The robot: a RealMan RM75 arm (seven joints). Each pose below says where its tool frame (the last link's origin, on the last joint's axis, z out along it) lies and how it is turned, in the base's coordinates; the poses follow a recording.
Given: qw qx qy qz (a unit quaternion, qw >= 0); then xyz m.
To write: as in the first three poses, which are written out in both.
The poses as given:
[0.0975 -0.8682 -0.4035 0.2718 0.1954 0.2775 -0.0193]
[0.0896 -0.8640 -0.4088 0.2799 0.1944 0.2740 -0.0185]
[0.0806 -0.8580 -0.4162 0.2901 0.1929 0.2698 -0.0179]
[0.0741 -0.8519 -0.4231 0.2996 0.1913 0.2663 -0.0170]
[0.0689 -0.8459 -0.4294 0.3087 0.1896 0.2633 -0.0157]
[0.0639 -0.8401 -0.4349 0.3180 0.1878 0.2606 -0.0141]
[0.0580 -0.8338 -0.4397 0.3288 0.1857 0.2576 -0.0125]
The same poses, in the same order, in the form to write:
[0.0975 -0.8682 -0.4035 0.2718 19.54 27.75 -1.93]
[0.0896 -0.8640 -0.4088 0.2799 19.44 27.40 -1.85]
[0.0806 -0.8580 -0.4162 0.2901 19.29 26.98 -1.79]
[0.0741 -0.8519 -0.4231 0.2996 19.13 26.63 -1.70]
[0.0689 -0.8459 -0.4294 0.3087 18.96 26.33 -1.57]
[0.0639 -0.8401 -0.4349 0.3180 18.78 26.06 -1.41]
[0.0580 -0.8338 -0.4397 0.3288 18.57 25.76 -1.25]

